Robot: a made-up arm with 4 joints.
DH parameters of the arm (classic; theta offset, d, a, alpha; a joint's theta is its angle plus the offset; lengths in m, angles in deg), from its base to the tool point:
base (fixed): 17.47 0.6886 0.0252 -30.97
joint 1: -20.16 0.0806 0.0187 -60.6
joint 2: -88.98 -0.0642 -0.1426 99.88
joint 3: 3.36 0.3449 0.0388 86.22
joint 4: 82 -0.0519 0.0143 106.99
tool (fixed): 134.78 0.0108 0 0
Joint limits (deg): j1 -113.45..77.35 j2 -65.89..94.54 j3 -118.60..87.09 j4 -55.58..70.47
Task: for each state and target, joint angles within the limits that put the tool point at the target. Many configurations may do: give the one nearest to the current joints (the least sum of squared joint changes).
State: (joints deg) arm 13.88 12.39 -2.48 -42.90
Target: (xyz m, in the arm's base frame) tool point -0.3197 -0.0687 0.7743
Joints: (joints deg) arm 11.00 21.38 7.14 -32.30
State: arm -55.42 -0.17 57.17 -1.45
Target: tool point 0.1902 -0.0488 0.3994
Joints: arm -79.14 -48.12 83.99 7.57
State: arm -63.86 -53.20 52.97 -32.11
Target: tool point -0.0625 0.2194 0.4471
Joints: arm -58.75 -7.08 35.24 -37.64
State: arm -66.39 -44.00 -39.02 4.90
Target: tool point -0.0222 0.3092 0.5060
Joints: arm -95.47 7.68 -62.75 18.75
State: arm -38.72 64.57 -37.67 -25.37
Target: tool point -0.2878 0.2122 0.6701
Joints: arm -54.57 30.35 -41.02 -20.96
